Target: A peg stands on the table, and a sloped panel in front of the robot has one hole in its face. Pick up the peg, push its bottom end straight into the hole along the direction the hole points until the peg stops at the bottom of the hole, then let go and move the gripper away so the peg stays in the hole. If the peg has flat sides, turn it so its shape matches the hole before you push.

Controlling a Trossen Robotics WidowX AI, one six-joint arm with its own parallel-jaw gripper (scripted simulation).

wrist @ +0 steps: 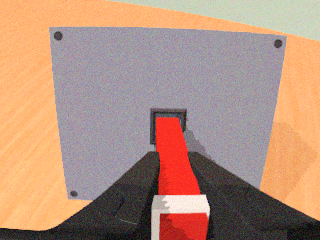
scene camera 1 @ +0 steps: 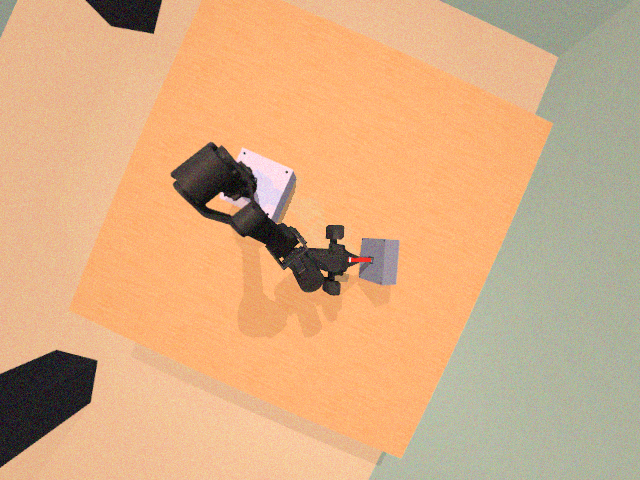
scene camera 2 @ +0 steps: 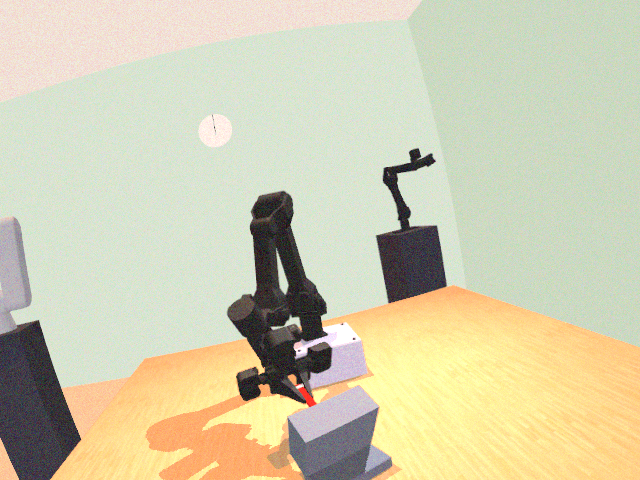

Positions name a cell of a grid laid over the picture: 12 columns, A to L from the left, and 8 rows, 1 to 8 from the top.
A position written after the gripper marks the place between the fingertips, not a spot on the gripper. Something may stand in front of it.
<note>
The gripper (scene camera 2: F7) holds a red square peg. Further things: a grey sloped panel (scene camera 1: H5).
The gripper shows as well in the wrist view (wrist: G6) and in scene camera 1 (scene camera 1: G5). The grey sloped panel shows as well in the wrist view (wrist: D3).
</note>
